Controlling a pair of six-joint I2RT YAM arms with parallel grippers.
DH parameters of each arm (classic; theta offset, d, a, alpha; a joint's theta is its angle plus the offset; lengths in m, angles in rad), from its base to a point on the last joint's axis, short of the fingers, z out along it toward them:
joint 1: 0 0.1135 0.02 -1.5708
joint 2: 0 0 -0.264 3.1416
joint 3: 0.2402 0 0.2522 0
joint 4: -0.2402 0 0.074 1.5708
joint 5: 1.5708 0 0 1.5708
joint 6: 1.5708 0.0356 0 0
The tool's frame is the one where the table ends.
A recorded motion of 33 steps. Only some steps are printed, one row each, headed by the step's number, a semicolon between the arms.
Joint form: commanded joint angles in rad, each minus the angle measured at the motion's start. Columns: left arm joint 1, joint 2, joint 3, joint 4, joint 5, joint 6; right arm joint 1, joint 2, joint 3, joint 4, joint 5, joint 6.
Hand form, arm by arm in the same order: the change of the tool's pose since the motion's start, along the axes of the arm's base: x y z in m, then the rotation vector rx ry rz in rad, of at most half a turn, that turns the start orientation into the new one. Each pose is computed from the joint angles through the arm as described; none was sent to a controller.
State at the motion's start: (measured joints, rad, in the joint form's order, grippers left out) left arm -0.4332 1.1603 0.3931 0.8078 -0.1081 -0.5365; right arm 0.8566 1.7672 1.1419 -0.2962 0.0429 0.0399
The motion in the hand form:
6: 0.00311 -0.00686 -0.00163 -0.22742 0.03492 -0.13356; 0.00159 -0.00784 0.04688 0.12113 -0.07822 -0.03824
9: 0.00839 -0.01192 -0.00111 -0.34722 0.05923 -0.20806; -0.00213 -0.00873 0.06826 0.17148 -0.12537 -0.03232
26: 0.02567 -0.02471 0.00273 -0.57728 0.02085 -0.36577; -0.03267 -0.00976 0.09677 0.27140 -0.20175 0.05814
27: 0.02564 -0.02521 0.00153 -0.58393 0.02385 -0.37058; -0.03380 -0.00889 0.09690 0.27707 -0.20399 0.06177
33: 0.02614 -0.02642 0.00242 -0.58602 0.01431 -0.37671; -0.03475 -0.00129 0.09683 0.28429 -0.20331 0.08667
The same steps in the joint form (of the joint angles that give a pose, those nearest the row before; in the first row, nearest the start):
6: -0.0033 0.0573 -0.0038 0.1139 0.1157 -0.2293; -0.0175 -0.1040 0.0326 0.0047 -0.0025 0.0298
9: -0.0040 0.1076 0.0107 0.1837 0.1767 -0.3552; -0.0112 -0.1481 0.0495 0.0128 0.0008 0.0282
26: -0.0071 0.2792 0.0630 0.4667 0.2733 -0.5809; 0.0516 -0.2677 0.0013 0.0685 -0.0164 0.0073
27: -0.0085 0.2857 0.0610 0.4768 0.2753 -0.5887; 0.0557 -0.2689 -0.0014 0.0758 -0.0168 0.0085
33: -0.0117 0.2924 0.0653 0.4900 0.2755 -0.5880; 0.0703 -0.2490 0.0149 0.0848 -0.0262 0.0033

